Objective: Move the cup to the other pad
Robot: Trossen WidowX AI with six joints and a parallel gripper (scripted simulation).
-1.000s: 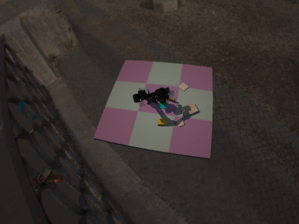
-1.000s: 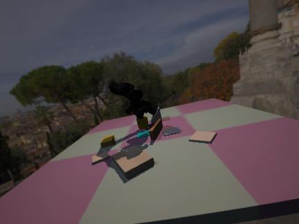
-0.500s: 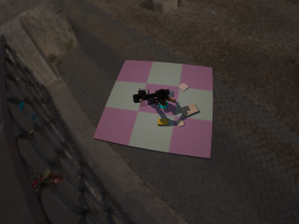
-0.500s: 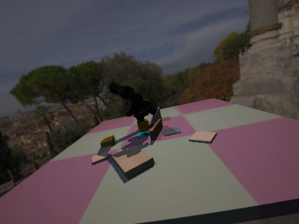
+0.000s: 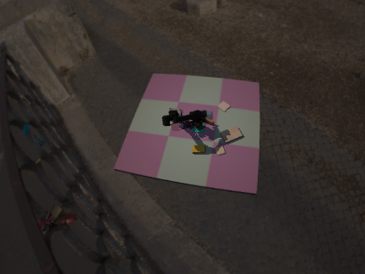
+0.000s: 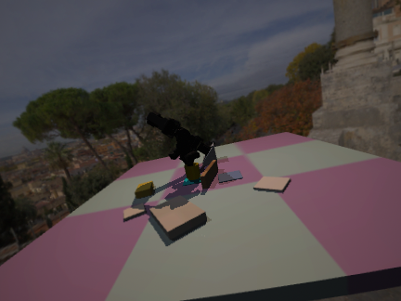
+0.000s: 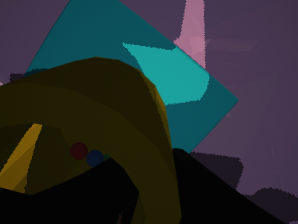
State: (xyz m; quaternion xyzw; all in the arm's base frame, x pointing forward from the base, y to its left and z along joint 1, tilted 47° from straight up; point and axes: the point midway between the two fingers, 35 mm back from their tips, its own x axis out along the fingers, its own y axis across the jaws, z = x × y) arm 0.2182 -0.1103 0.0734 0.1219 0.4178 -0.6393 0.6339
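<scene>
Right now my gripper tip is 20 mm short of the yellow cup and 10 mm to the right of it. Round my gripper tip: blue-grey pad: 100 mm ahead, 170 mm to the left, 50 mm below; brown plank: 60 mm ahead, 90 mm to the left, 20 mm below; teal pad: 30 mm ahead, 10 mm to the left, 50 mm below.
</scene>
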